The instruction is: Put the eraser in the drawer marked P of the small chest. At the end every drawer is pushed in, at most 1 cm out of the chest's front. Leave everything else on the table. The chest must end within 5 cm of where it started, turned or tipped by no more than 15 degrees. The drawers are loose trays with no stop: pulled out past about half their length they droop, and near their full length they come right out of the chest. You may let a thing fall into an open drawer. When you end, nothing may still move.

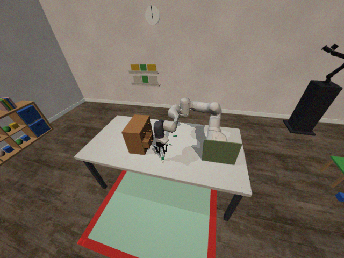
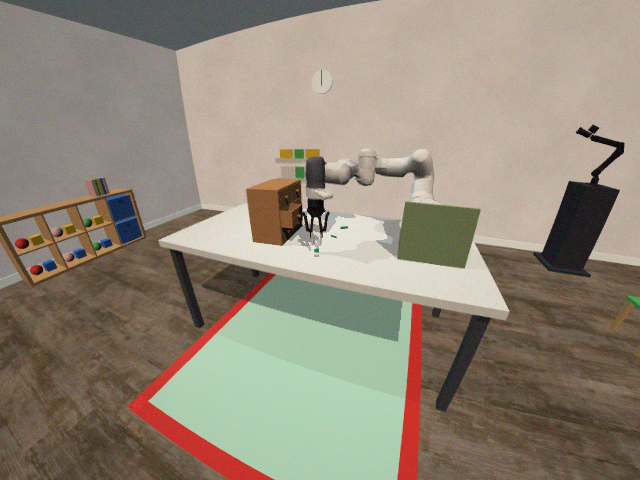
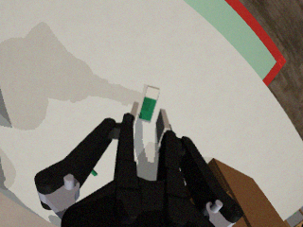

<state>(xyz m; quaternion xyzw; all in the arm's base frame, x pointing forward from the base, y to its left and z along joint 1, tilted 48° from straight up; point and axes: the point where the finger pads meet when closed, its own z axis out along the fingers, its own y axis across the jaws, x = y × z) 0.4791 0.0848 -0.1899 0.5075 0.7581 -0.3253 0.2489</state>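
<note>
The green eraser lies 80 mm below my hand and 10 mm to the left of it. The rest, counted from my hand: small green stick 230 mm to the right, 80 mm below, 10 mm behind.
</note>
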